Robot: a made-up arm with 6 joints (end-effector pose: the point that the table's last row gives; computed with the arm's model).
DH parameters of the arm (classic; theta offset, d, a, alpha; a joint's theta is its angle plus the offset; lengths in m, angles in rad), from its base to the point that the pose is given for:
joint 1: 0.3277 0 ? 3.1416
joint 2: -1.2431 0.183 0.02 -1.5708
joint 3: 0 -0.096 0.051 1.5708
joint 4: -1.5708 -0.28 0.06 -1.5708
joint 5: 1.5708 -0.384 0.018 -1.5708
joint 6: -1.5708 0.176 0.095 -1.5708
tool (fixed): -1.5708 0.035 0 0
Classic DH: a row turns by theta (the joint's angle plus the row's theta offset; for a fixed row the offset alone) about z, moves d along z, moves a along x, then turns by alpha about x.
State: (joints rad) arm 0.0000 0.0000 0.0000 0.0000 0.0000 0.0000
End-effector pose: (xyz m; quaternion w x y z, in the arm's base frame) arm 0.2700 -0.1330 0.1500 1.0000 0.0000 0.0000 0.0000
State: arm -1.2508 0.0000 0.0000 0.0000 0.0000 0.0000
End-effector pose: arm -0.0413 -0.2982 0.1500 0.8107 0.0000 0.0000 -0.5854
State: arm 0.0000 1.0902 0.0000 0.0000 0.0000 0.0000
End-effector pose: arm 0.0660 -0.0335 0.1500 0.8551 0.0000 0.0000 -0.5185
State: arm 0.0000 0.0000 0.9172 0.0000 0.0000 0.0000
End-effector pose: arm 0.2700 -0.3041 -0.1695 0.8967 0.4427 0.0000 0.0000
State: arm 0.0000 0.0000 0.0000 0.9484 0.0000 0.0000
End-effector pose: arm -0.0131 -0.1067 0.1500 0.8897 0.0000 0.0000 -0.4566
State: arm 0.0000 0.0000 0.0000 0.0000 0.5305 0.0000
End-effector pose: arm 0.2727 -0.1330 0.0537 0.9650 0.0000 0.2622 0.0000
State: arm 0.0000 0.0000 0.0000 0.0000 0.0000 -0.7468
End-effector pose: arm 0.2700 -0.1345 0.0761 0.9311 -0.3648 0.0000 0.0000
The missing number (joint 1, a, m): 0.2641
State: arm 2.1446 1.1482 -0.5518 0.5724 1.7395 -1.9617
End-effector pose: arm -0.3914 -0.2532 0.0150 0.1874 -0.7816 0.3448 0.4848
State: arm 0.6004 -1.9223 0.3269 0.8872 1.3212 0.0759
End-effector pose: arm 0.5020 0.1838 -0.1185 0.4509 -0.4421 0.5620 0.5341
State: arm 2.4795 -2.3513 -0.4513 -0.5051 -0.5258 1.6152
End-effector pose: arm -0.2814 -0.0587 0.3667 0.7829 0.4769 -0.3187 -0.2410
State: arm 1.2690 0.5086 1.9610 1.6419 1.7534 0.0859
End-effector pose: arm -0.2116 -0.0799 -0.1236 0.2892 -0.3624 -0.8851 -0.0408
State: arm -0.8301 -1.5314 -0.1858 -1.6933 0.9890 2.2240
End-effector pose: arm 0.3418 0.2972 -0.0512 0.5912 0.0413 0.7905 0.1548
